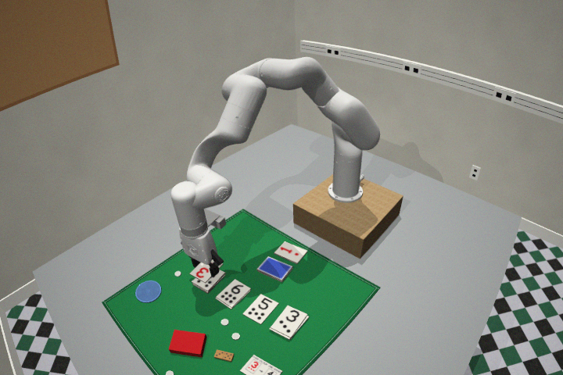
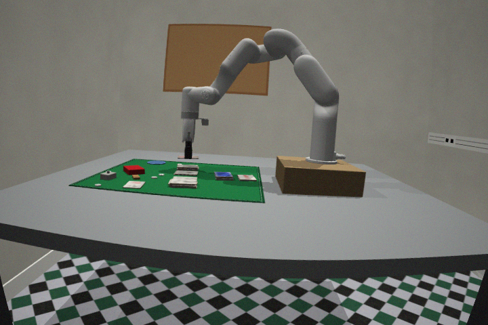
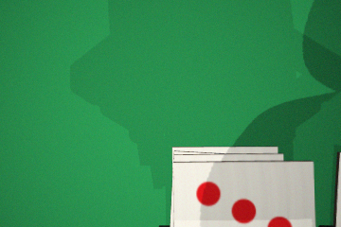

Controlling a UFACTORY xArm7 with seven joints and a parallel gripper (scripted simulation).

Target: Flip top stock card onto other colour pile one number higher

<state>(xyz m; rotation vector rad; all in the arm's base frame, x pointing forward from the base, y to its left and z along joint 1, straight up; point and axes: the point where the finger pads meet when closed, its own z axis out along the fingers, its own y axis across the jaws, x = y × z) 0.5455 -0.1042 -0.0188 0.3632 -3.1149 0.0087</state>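
The green mat is 12 cm to the left of my hand and 8 cm below it. Also, from my hand: reference card (10 cm ahead, 34 cm to the left, 7 cm below); then grey block (24 cm ahead, 29 cm to the left, 5 cm below); then red block (19 cm ahead, 15 cm to the left, 6 cm below).
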